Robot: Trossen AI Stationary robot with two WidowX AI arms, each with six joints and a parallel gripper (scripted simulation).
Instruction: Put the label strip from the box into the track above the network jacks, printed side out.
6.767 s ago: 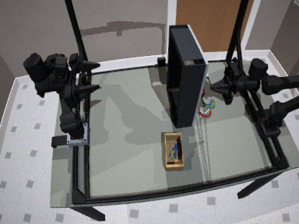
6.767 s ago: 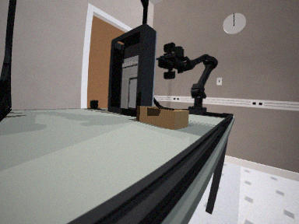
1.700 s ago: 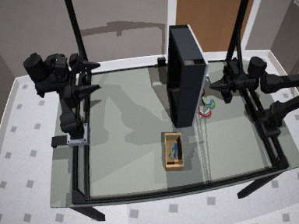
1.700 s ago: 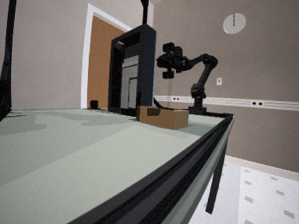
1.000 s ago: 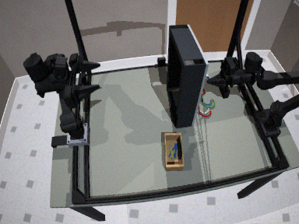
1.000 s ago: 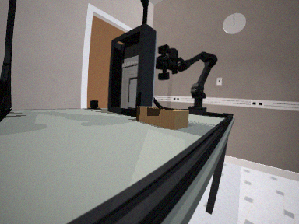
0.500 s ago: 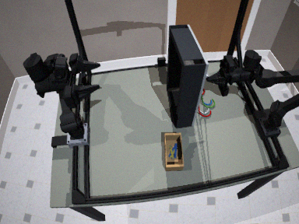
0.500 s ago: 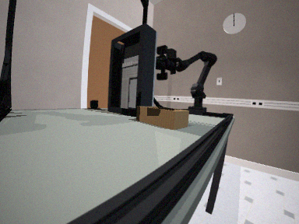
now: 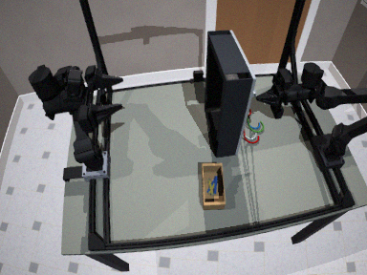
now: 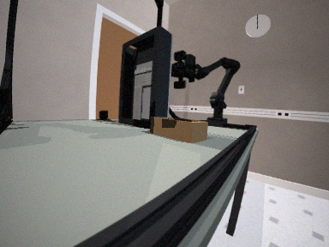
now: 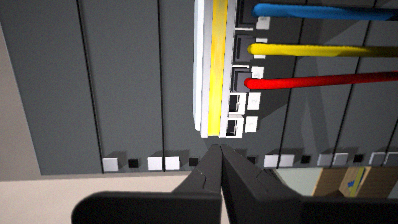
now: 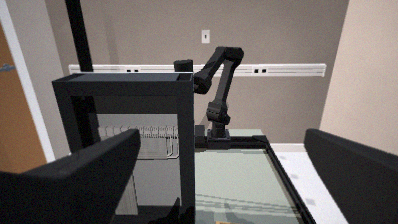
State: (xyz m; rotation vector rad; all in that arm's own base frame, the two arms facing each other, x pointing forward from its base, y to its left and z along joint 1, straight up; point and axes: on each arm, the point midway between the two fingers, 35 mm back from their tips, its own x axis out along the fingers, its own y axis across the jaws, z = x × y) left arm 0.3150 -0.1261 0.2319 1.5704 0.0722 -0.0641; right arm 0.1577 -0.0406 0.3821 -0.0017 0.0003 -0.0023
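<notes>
The label strip is 40 mm behind my left hand and 40 mm to the right of it. Round my left hand: box (180 mm ahead, 170 mm to the right, 270 mm below).
</notes>
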